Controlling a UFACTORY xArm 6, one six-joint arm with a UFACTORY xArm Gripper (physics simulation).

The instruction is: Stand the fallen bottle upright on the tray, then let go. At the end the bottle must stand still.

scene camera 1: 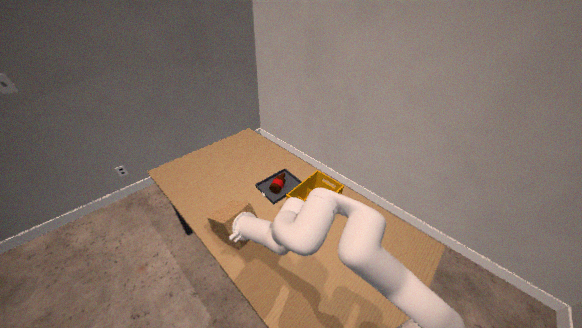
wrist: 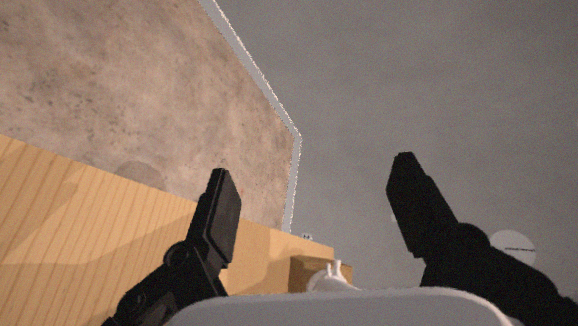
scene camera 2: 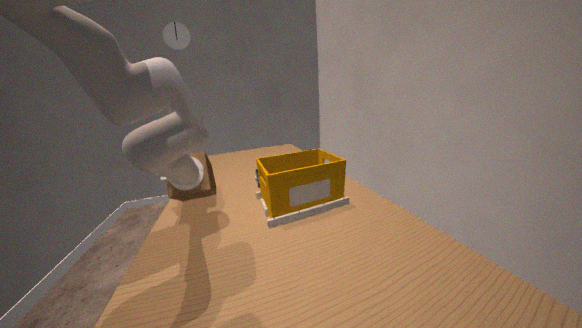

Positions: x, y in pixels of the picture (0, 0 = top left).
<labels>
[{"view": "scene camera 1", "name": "yellow crate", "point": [301, 191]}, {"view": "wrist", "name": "my gripper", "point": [310, 178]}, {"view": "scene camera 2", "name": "yellow crate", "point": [291, 182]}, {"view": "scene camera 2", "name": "white strip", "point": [287, 218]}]
</labels>
